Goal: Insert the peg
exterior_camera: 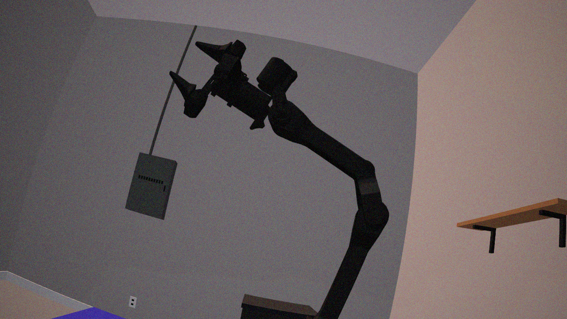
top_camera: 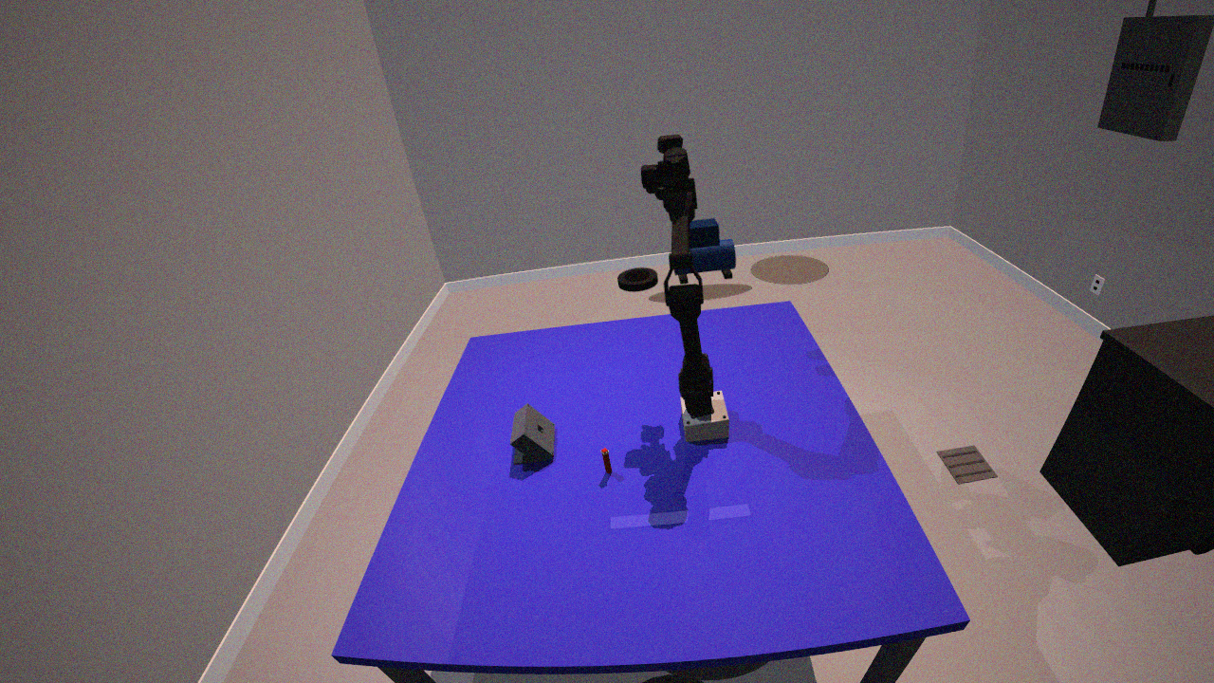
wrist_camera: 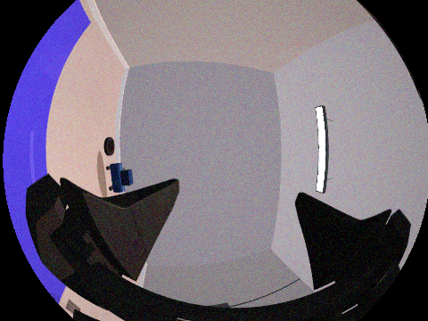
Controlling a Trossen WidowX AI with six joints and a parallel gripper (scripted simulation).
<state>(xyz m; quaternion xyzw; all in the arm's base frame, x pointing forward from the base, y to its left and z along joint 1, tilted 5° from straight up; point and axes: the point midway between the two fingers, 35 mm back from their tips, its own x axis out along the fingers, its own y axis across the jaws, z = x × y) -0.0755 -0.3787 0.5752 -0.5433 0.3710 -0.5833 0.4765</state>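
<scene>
The red peg is 610 mm below my gripper tip, 490 mm to the left of it and 310 mm ahead of it. From my gripper tip the other things lie so: grey sloped panel (620 mm below, 500 mm ahead, 340 mm to the left).
</scene>
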